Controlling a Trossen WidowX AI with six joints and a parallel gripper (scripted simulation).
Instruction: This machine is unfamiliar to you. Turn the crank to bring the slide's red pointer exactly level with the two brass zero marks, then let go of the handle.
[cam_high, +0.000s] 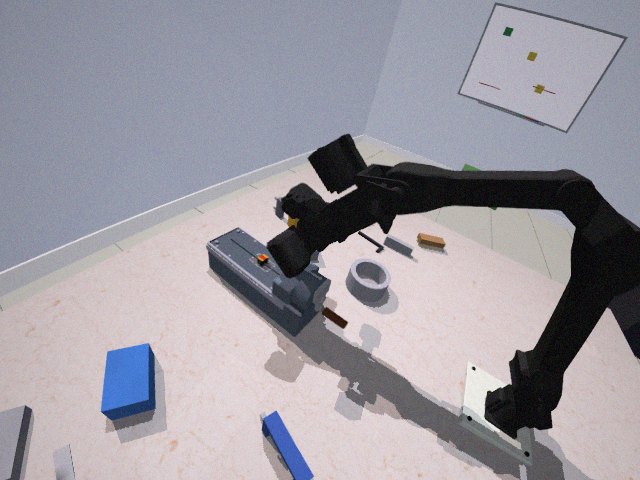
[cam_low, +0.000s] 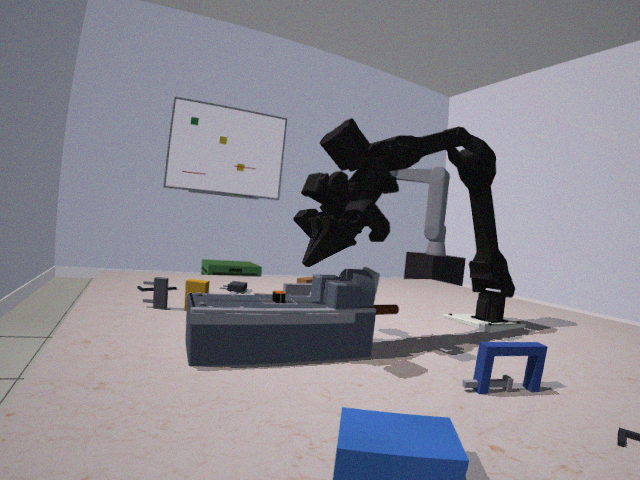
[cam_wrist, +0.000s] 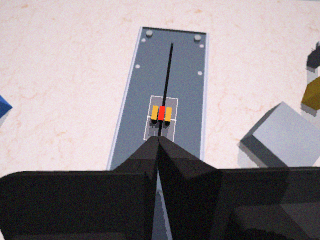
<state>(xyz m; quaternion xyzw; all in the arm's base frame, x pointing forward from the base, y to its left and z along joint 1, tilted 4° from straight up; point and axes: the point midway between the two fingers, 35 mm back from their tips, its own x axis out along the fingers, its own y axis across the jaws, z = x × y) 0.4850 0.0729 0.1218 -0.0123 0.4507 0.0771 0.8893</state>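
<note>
The red pointer is 5 cm below my gripper tip and 4 cm ahead of it. Also, from my gripper tip: brown crank handle 15 cm behind, 7 cm below; yellow block 23 cm to the right, 13 cm ahead, 10 cm below; grey block 16 cm to the right, 11 cm below, 5 cm ahead.
</note>
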